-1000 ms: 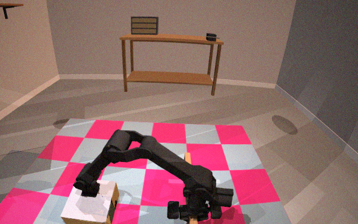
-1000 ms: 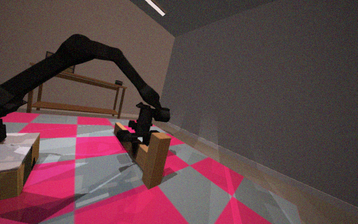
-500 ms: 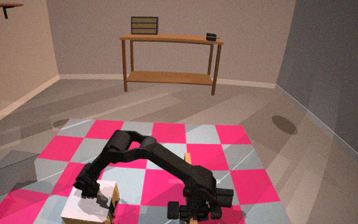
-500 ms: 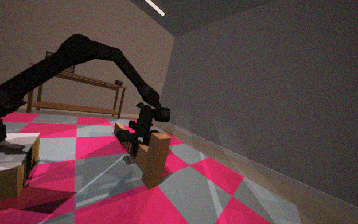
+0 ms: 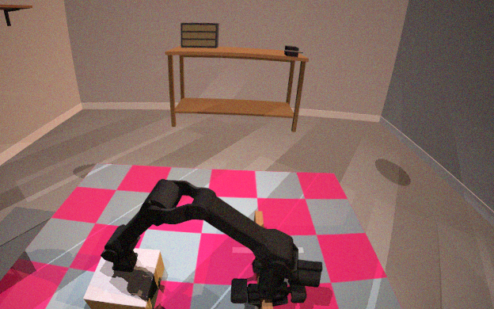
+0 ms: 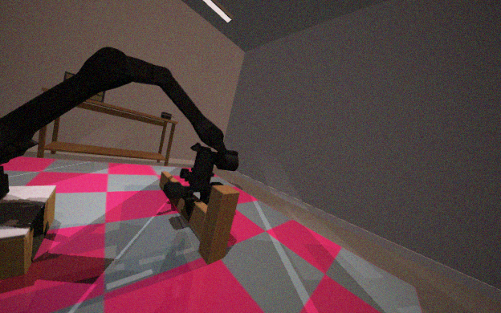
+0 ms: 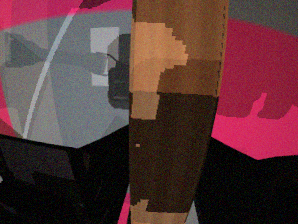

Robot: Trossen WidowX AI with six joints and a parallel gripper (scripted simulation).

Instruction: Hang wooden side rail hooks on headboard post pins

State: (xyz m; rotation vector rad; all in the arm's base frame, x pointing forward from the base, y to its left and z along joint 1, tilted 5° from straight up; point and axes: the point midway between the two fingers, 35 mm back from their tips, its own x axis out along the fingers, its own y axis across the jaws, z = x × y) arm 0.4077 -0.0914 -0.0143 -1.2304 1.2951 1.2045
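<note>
Right now my gripper tip is 130 mm to the left of the wooden headboard post and 40 mm below it.
</note>
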